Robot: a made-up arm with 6 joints. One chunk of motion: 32 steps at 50 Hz.
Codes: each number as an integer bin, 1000 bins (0 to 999) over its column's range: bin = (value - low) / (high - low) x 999, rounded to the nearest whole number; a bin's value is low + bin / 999 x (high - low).
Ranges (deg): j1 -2..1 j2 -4..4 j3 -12..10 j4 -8..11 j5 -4..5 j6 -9..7
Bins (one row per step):
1: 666 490 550 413 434 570
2: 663 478 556 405 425 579
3: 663 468 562 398 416 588
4: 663 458 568 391 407 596
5: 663 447 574 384 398 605
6: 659 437 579 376 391 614
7: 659 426 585 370 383 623
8: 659 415 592 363 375 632
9: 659 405 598 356 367 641
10: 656 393 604 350 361 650
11: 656 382 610 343 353 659
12: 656 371 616 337 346 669
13: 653 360 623 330 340 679
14: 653 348 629 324 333 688
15: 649 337 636 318 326 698
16: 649 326 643 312 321 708
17: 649 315 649 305 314 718
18: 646 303 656 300 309 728
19: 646 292 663 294 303 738
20: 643 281 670 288 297 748
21: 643 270 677 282 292 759
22: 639 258 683 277 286 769
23: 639 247 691 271 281 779
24: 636 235 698 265 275 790
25: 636 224 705 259 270 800
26: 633 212 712 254 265 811
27: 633 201 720 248 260 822
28: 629 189 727 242 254 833
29: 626 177 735 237 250 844
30: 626 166 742 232 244 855
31: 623 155 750 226 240 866
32: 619 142 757 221 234 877
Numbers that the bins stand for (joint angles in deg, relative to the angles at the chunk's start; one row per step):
1: 0.00 -0.08 0.11 -0.15 -0.09 0.13
2: -0.01 -0.17 0.24 -0.30 -0.17 0.27
3: -0.01 -0.25 0.38 -0.43 -0.25 0.42
4: -0.01 -0.33 0.51 -0.56 -0.33 0.55
5: -0.01 -0.42 0.64 -0.70 -0.41 0.69
6: -0.02 -0.50 0.75 -0.85 -0.48 0.83
7: -0.02 -0.59 0.88 -0.96 -0.55 0.98
8: -0.02 -0.68 1.04 -1.10 -0.62 1.12
9: -0.02 -0.76 1.17 -1.23 -0.69 1.27
10: -0.03 -0.85 1.30 -1.34 -0.75 1.41
11: -0.03 -0.94 1.43 -1.48 -0.82 1.55
12: -0.03 -1.03 1.57 -1.59 -0.88 1.71
13: -0.04 -1.12 1.72 -1.72 -0.94 1.87
14: -0.04 -1.21 1.85 -1.84 -1.00 2.02
15: -0.05 -1.30 2.01 -1.95 -1.06 2.18
16: -0.05 -1.39 2.16 -2.07 -1.11 2.34
17: -0.05 -1.48 2.29 -2.20 -1.17 2.50
18: -0.06 -1.57 2.45 -2.29 -1.22 2.66
19: -0.06 -1.66 2.60 -2.41 -1.27 2.82
20: -0.07 -1.75 2.75 -2.52 -1.32 2.98
21: -0.07 -1.84 2.91 -2.64 -1.37 3.16
22: -0.08 -1.93 3.04 -2.73 -1.42 3.32
23: -0.08 -2.02 3.22 -2.85 -1.47 3.48
24: -0.09 -2.12 3.37 -2.96 -1.52 3.65
25: -0.09 -2.21 3.53 -3.07 -1.57 3.81
26: -0.10 -2.30 3.68 -3.17 -1.61 3.99
27: -0.10 -2.39 3.86 -3.28 -1.66 4.17
28: -0.11 -2.49 4.01 -3.40 -1.71 4.34
29: -0.12 -2.58 4.19 -3.49 -1.75 4.52
30: -0.12 -2.67 4.34 -3.59 -1.80 4.69
31: -0.13 -2.76 4.52 -3.70 -1.84 4.87
32: -0.14 -2.86 4.67 -3.80 -1.89 5.05

